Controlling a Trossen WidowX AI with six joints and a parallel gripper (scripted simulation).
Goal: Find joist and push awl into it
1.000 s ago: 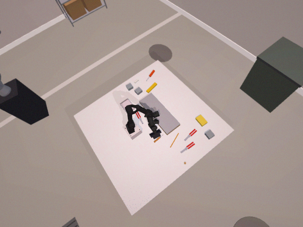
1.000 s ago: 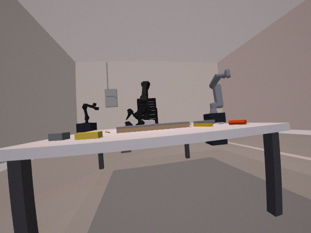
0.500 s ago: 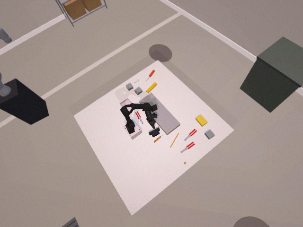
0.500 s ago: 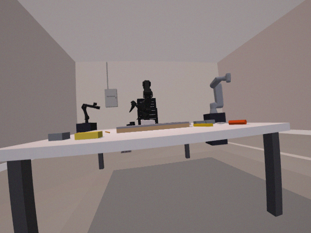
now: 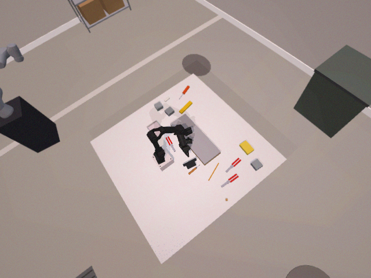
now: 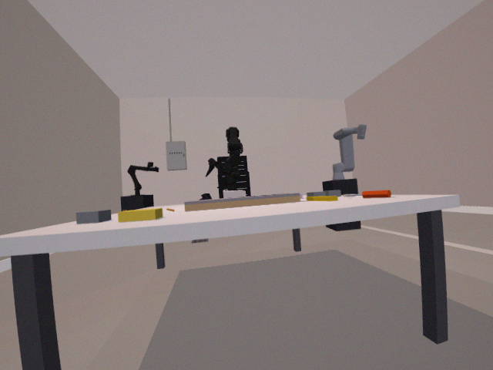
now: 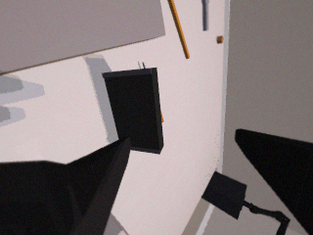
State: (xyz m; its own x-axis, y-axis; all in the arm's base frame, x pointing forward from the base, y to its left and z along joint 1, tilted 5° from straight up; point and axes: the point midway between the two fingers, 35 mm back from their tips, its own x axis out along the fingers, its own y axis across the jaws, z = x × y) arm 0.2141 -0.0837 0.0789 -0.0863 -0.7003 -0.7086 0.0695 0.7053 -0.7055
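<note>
Now: gripper tip 11 cm above the stud finder, 6 cm to the left of it and 1 cm short of it. The rest, counted from my gripper tip: orange pencil: 19 cm to the right, 13 cm below, 13 cm ahead; then awl: 12 cm below, 9 cm to the right, 1 cm ahead; then square light: 11 cm below, 7 cm to the right, 2 cm ahead.
</note>
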